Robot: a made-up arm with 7 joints. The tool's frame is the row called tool.
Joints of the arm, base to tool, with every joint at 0 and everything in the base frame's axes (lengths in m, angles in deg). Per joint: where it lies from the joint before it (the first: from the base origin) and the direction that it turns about. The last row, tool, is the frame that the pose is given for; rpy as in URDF.
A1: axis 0 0 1 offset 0.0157 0.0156 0.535
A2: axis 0 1 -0.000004 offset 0.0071 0.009 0.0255
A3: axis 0 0 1 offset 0.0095 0.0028 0.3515
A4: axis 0 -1 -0.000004 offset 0.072 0.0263 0.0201
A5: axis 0 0.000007 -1 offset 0.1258 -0.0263 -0.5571
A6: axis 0 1 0.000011 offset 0.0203 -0.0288 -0.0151
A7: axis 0 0.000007 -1 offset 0.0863 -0.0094 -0.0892
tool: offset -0.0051 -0.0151 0.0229 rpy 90 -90 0
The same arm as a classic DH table. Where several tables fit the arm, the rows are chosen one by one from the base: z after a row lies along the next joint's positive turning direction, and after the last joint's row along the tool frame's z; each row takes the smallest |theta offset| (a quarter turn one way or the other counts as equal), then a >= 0, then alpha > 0; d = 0 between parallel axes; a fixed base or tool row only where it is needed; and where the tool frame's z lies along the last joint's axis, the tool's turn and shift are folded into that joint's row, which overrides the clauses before.
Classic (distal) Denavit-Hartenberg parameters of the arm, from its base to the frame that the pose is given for. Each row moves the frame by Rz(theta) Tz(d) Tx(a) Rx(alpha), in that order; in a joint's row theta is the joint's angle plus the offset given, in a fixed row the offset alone. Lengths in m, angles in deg.
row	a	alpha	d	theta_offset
base (fixed)	0.0221	0.00	0.0000	44.82
A1	0.0071	-90.00	0.5605	-44.82
A2	0.0095	90.00	0.0118	0.00
A3	0.0720	90.00	0.3716	0.00
A4	0.1258	90.00	0.0000	0.00
A5	0.0203	90.00	0.5722	0.00
A6	0.0863	-90.00	-0.0382	0.00
A7	-0.0051	-90.00	0.0663	0.00
tool (fixed)	0.0000	0.00	0.0151	90.00

